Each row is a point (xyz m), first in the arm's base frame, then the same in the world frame.
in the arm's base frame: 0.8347 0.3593 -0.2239
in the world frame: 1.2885 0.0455 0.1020
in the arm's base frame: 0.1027 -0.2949 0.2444
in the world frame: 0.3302 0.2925 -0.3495
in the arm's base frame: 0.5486 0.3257 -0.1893
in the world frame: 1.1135 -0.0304 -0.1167
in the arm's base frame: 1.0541 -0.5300 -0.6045
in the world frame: 0.6530 -0.0571 0.8566
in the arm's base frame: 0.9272 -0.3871 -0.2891
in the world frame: 0.6951 0.1526 0.5562
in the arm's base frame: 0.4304 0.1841 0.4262
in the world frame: 0.8983 0.5029 -0.4034
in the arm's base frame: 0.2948 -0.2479 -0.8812
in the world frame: 0.5290 -0.6554 0.2572
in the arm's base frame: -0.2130 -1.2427 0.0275
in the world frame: -0.6342 0.1364 -0.0482
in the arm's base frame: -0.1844 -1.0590 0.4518
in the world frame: -0.4846 0.4987 -0.2951
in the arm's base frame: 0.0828 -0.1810 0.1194
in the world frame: 0.4252 0.1521 -0.3655
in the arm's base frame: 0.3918 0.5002 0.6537
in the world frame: 1.1389 0.6381 -0.6808
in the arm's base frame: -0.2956 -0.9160 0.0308
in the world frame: -0.3942 0.0502 -0.2686
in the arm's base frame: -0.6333 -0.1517 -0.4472
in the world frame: 0.1208 -0.6469 -0.6874
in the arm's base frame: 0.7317 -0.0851 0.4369
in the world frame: 0.8173 0.6781 -0.0483
